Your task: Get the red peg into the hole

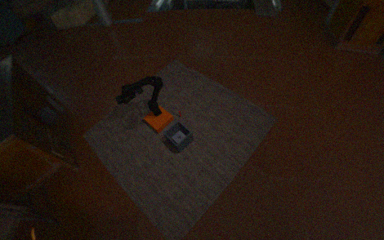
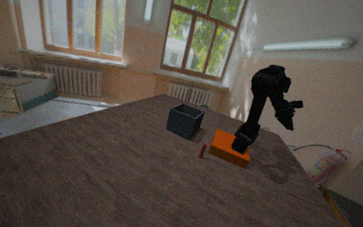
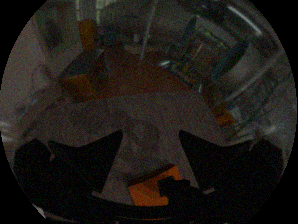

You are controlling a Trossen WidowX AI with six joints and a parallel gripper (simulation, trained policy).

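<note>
Right now my gripper tip is 32 cm short of the red peg, 23 cm to the right of it and 19 cm above it. The rest, counted from my gripper tip: pale plate: 51 cm ahead, 9 cm to the left, 18 cm below.
</note>
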